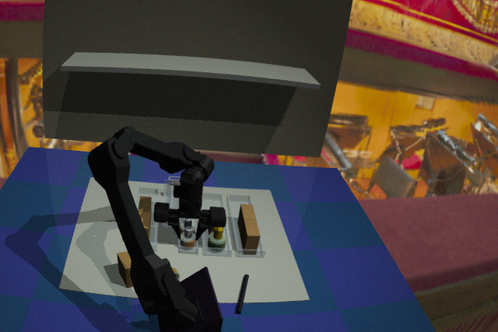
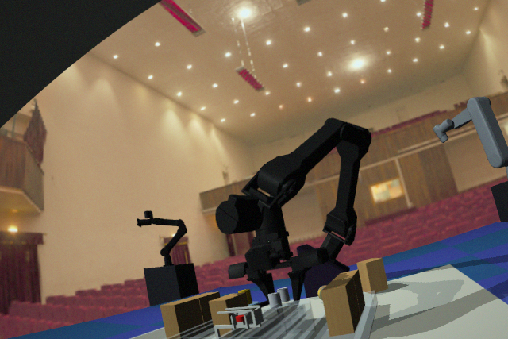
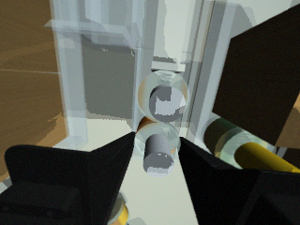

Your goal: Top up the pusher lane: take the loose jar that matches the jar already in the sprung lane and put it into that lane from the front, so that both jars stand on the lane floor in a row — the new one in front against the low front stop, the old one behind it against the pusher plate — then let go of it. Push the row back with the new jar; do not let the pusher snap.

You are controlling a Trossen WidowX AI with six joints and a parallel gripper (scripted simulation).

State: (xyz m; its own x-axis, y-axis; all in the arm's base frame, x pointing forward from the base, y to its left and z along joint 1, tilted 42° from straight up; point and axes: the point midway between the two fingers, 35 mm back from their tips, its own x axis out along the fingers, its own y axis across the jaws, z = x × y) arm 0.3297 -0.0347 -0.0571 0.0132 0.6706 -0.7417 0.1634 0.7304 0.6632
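My gripper tip is 6 cm short of the white mat, 1 cm to the right of it and 3 cm above it. From my gripper tip the other things lie so: box: 13 cm behind, 17 cm to the left, 1 cm above; black rod: 20 cm behind, 10 cm to the right, 2 cm below; red part: 23 cm ahead, 4 cm above.
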